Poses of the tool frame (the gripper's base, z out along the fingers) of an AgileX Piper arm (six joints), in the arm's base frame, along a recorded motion.
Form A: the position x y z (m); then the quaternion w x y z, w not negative.
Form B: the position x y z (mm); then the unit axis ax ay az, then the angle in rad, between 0 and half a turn. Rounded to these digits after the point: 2 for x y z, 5 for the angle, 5 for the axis.
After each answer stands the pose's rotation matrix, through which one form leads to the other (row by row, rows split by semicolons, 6 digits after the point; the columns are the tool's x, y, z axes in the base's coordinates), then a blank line. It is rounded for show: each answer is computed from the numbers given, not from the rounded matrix.
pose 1, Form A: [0.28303, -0.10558, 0.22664, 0.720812, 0.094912, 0.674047, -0.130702]
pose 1, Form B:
[283.03, -105.58, 226.64, 0.13693, 0.97247, -0.18857, 1.53165]
0.057156 0.316373 0.946911; -0.060473 0.947817 -0.313026; -0.996532 -0.039371 0.073305

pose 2, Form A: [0.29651, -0.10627, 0.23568, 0.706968, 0.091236, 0.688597, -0.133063]
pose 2, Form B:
[296.51, -106.27, 235.68, 0.12900, 0.97363, -0.18814, 1.57119]
0.016256 0.313792 0.949352; -0.062493 0.947940 -0.312256; -0.997913 -0.054252 0.035020

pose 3, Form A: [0.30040, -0.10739, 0.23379, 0.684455, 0.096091, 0.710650, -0.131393]
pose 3, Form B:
[300.40, -107.39, 233.79, 0.13180, 0.97476, -0.18022, 1.63388]
-0.044575 0.316439 0.947565; -0.043291 0.947005 -0.318289; -0.998068 -0.055209 -0.028514

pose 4, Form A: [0.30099, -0.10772, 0.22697, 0.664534, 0.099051, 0.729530, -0.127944]
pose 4, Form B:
[300.99, -107.72, 226.97, 0.13255, 0.97628, -0.17122, 1.68785]
-0.097167 0.314568 0.944249; -0.025525 0.947638 -0.318323; -0.994941 -0.055032 -0.084050

